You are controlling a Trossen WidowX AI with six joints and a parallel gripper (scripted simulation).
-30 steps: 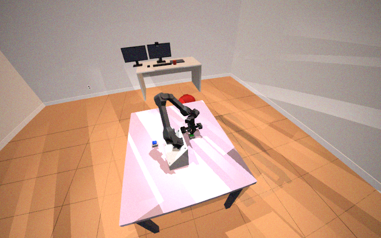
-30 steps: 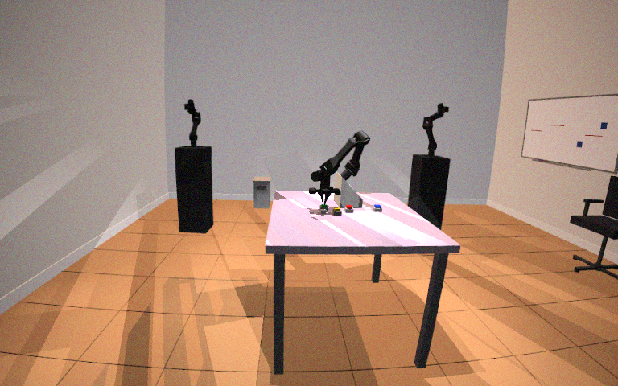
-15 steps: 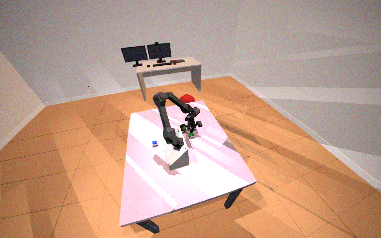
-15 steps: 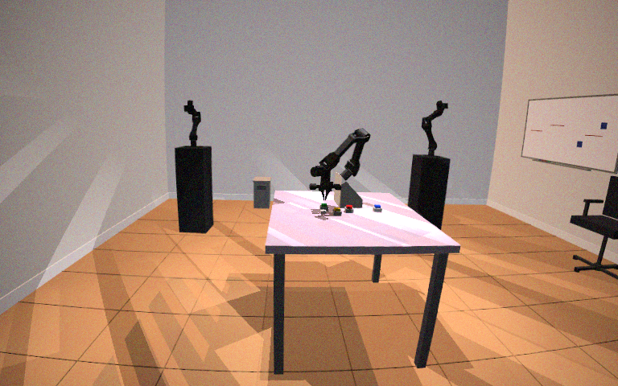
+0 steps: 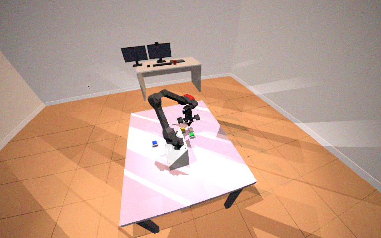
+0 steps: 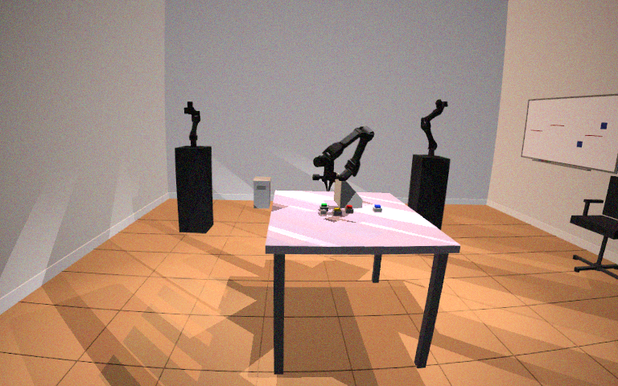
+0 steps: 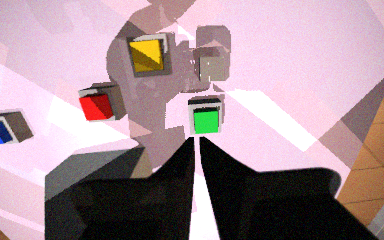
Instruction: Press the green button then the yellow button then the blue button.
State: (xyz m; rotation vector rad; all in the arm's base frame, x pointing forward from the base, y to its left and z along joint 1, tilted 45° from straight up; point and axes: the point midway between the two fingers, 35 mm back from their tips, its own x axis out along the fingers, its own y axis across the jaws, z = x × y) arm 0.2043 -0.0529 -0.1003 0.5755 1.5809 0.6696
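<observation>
My gripper tip is now 90 mm above the yellow button, 70 mm short of it and 50 mm to the right of it. From my gripper tip the other things lie so: pale grey block: 110 mm below, 50 mm ahead, 30 mm to the right; green button: 90 mm below, 20 mm to the right, 20 mm behind; red button: 130 mm to the left, 90 mm below.
</observation>
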